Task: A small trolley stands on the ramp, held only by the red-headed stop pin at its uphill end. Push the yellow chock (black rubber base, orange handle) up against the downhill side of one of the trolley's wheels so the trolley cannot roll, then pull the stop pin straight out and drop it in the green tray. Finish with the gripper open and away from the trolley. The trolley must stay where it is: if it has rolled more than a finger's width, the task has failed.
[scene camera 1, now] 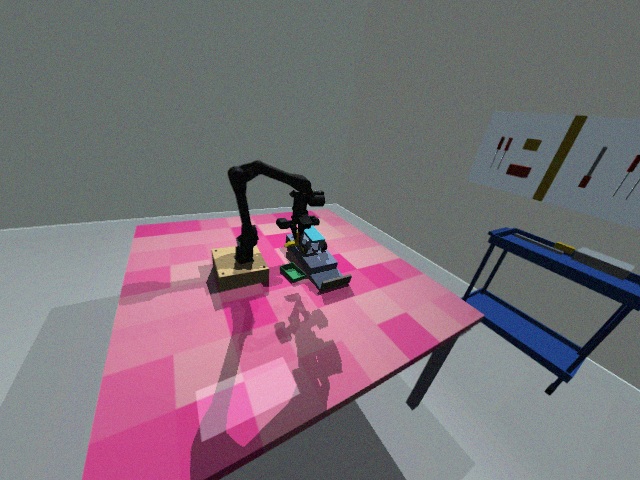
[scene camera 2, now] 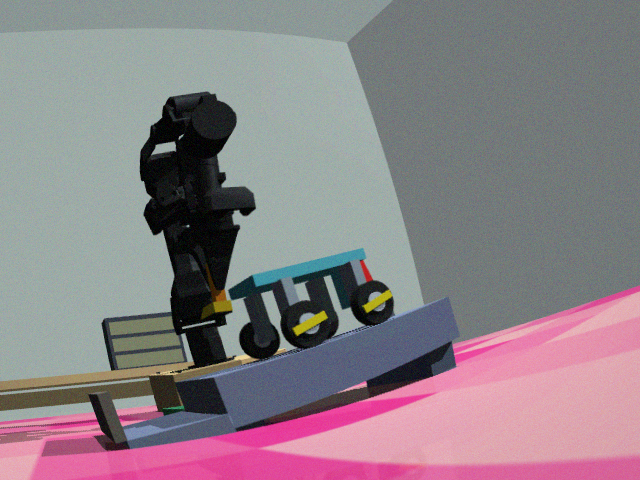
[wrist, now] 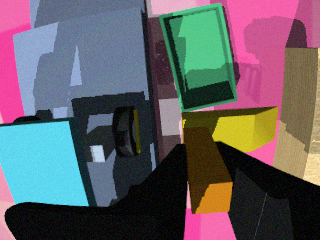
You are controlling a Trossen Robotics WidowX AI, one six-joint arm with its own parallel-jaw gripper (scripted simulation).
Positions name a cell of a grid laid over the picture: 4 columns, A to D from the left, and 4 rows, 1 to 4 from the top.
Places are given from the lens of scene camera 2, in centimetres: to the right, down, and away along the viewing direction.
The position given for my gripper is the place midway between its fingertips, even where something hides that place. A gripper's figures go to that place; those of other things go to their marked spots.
my gripper (scene camera 2: B3): -12, 6, 65
yellow chock (scene camera 2: B3): -12, 8, 64
trolley (scene camera 2: B3): -1, 8, 50
stop plate (scene camera 2: A4): -18, 14, 37
The marked spots on the stop plate and the yellow chock are 29 cm apart.
